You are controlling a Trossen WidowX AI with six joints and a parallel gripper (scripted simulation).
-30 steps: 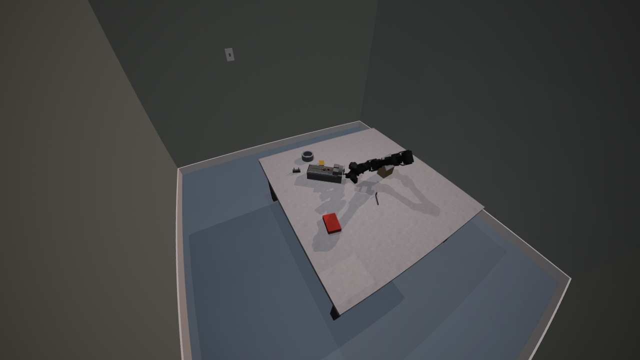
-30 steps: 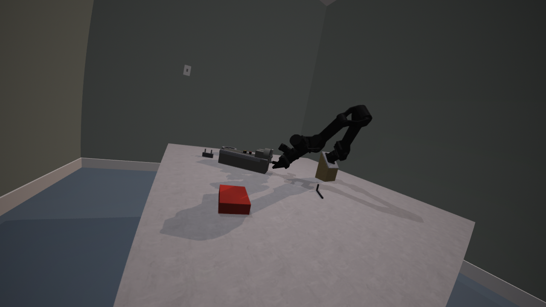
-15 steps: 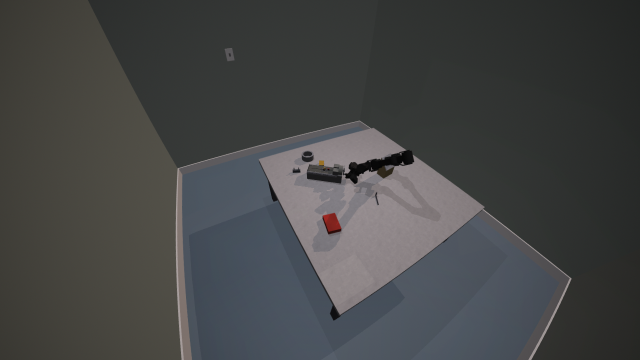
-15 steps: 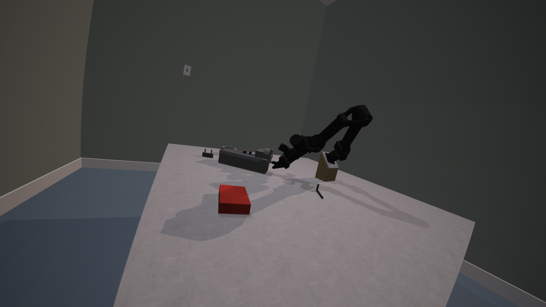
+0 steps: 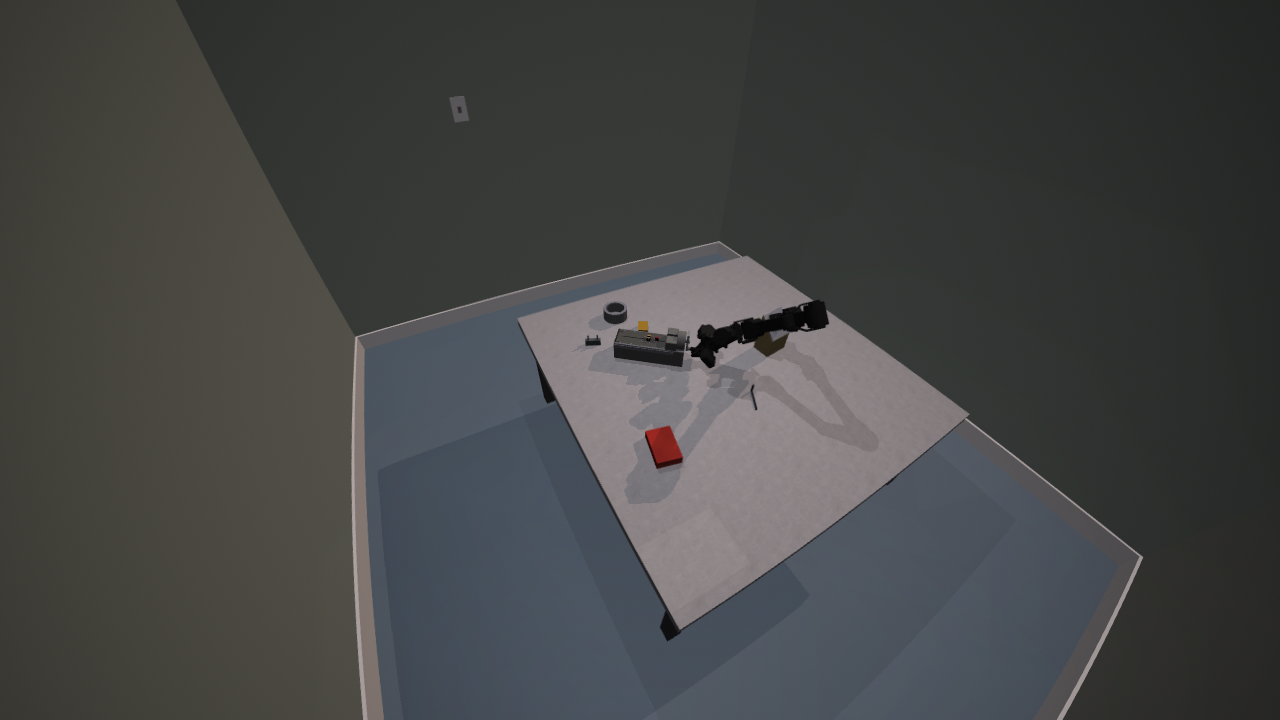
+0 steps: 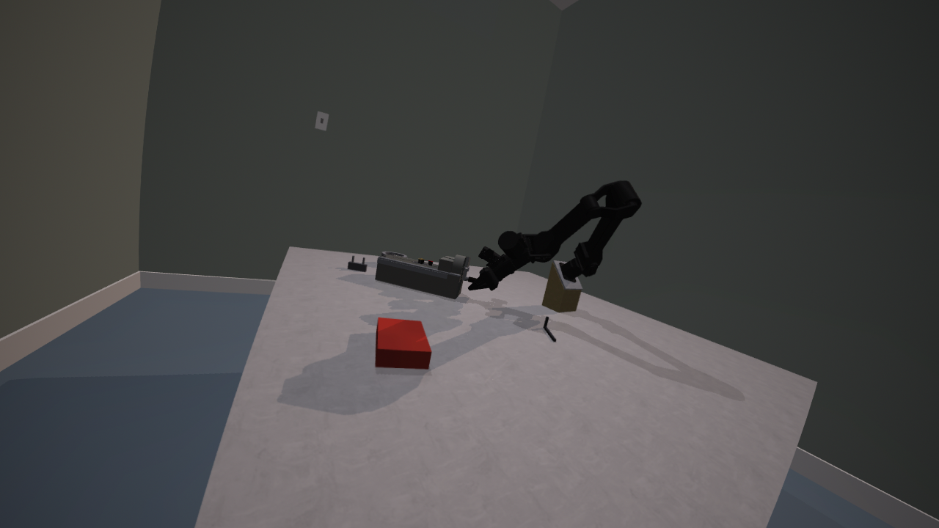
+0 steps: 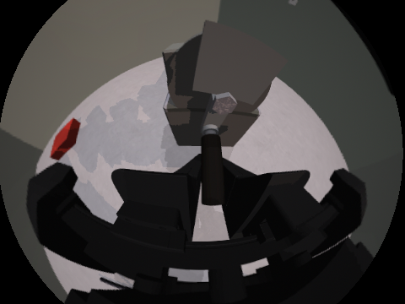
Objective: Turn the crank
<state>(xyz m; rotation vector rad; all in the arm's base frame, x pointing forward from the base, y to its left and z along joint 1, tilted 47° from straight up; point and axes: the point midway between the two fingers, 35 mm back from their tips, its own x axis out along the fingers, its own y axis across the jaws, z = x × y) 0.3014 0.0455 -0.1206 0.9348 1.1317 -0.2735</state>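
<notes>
The black crank handle is 10 mm behind my gripper tip, 10 mm to the left of it and 30 mm above it. From my gripper tip the other things lie so: yellow block: 80 mm ahead, 240 mm to the right, 20 mm below; red pointer: 110 mm ahead, 80 mm to the right, 50 mm above; black bent key: 100 mm behind, 250 mm to the left, 20 mm below.
</notes>
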